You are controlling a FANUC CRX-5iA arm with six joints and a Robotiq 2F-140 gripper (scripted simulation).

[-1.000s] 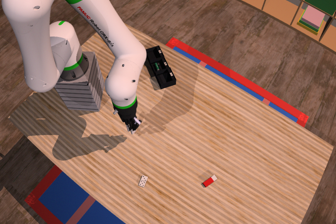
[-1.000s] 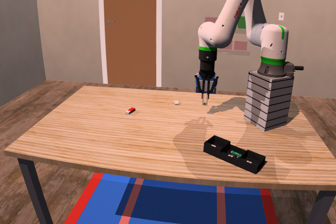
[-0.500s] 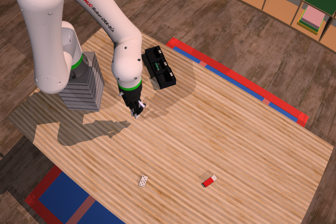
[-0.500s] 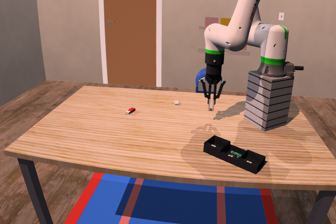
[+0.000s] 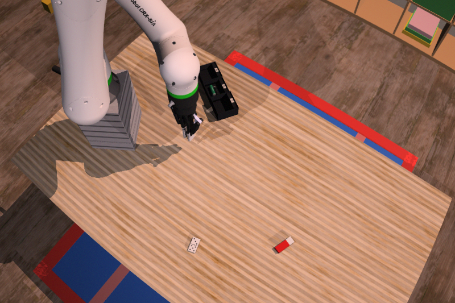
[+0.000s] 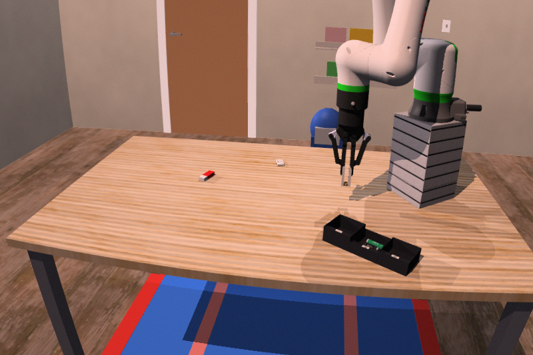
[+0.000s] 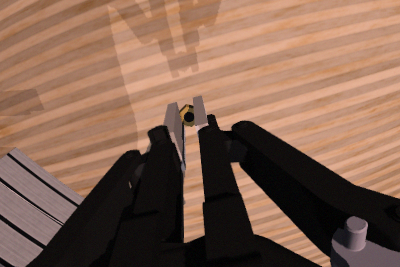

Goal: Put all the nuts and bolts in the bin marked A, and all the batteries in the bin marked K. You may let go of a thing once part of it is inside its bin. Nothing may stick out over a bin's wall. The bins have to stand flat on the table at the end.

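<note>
My gripper is now 4 cm past the green battery, 25 cm to the right of it and 9 cm above it. The rest, counted from my hand: dark battery 3 cm behind, 26 cm to the left, 9 cm below; then three joined black bins 3 cm behind, 26 cm to the left, 8 cm below; then brass nut 3 cm below.
</note>
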